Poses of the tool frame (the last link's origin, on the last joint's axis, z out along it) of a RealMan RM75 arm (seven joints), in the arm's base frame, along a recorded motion.
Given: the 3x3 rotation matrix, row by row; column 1 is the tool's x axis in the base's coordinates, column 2 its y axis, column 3 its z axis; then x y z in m. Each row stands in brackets.
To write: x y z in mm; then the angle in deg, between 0 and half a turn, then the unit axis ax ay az. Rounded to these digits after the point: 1 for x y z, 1 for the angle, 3 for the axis. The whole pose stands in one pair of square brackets.
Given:
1: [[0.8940 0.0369 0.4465], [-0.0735 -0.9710 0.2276], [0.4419 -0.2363 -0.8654]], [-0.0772 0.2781 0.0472]
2: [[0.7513 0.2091 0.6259], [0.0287 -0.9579 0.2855], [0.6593 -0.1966 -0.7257]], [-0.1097 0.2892 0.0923]
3: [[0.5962 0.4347 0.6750], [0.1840 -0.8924 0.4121], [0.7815 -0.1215 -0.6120]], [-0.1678 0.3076 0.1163]
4: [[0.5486 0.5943 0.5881], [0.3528 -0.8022 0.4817], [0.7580 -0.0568 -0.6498]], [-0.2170 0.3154 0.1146]
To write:
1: [-77.2 278.1 47.2 166.2 -0.973 0.010 -0.232]
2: [-109.7 289.2 92.3 165.1 -0.935 -0.065 -0.350]
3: [-167.8 307.6 116.3 162.6 -0.891 -0.178 -0.418]
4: [-217.0 315.4 114.6 162.1 -0.877 -0.277 -0.393]
